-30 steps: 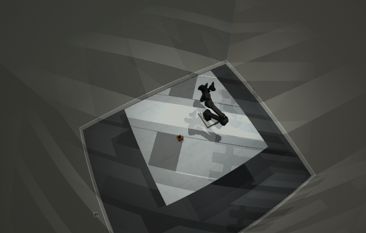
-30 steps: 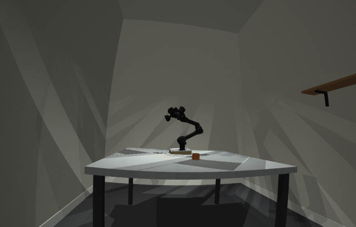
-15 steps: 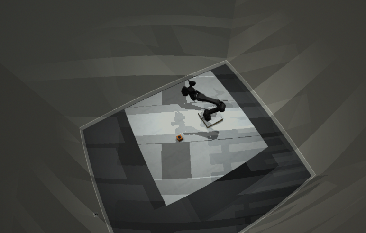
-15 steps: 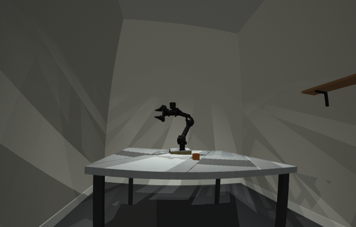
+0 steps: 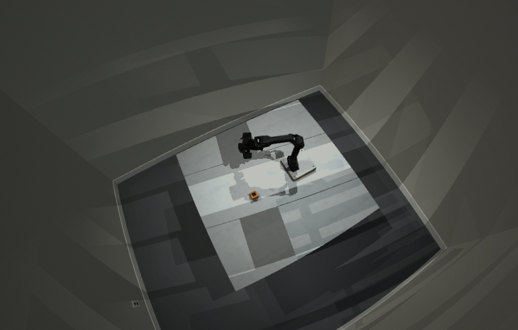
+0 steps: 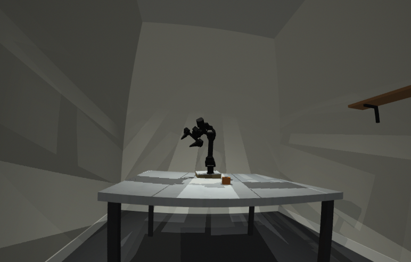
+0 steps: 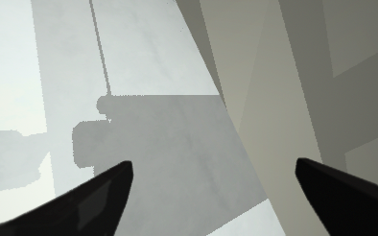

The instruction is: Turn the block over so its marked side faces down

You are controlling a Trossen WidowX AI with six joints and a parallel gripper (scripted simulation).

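Right now my gripper tip is 50 mm short of the orange block, 310 mm to the right of it and 250 mm above it.
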